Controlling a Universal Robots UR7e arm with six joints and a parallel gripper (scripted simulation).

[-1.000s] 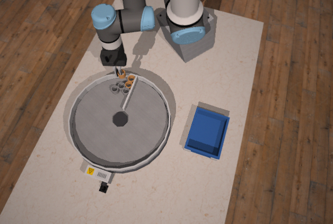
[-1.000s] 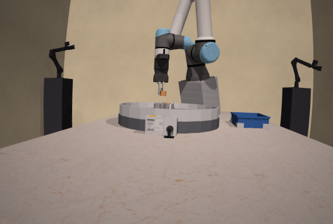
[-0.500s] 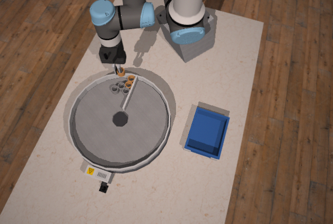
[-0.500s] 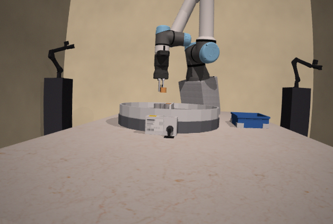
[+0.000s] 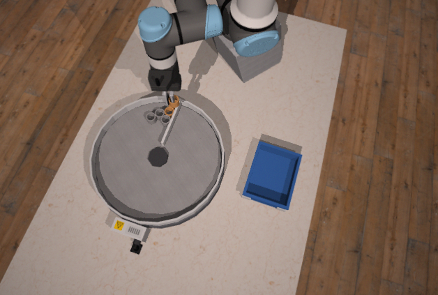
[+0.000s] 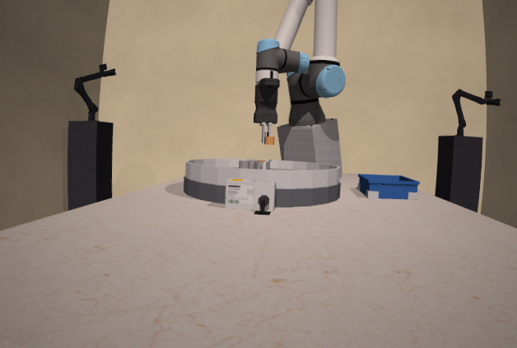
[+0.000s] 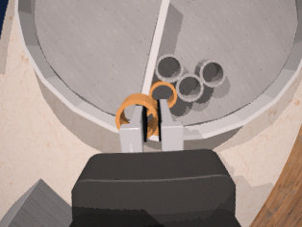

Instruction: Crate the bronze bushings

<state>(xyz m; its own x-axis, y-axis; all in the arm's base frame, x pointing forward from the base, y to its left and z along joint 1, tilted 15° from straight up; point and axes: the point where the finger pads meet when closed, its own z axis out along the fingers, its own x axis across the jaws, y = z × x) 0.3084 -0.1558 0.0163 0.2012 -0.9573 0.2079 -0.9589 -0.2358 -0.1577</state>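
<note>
Right now my hand is 37 cm to the right of the blue crate, 13 cm above it and 12 cm short of it. Round my hand: grey turning table: 16 cm ahead, 10 cm below.
</note>
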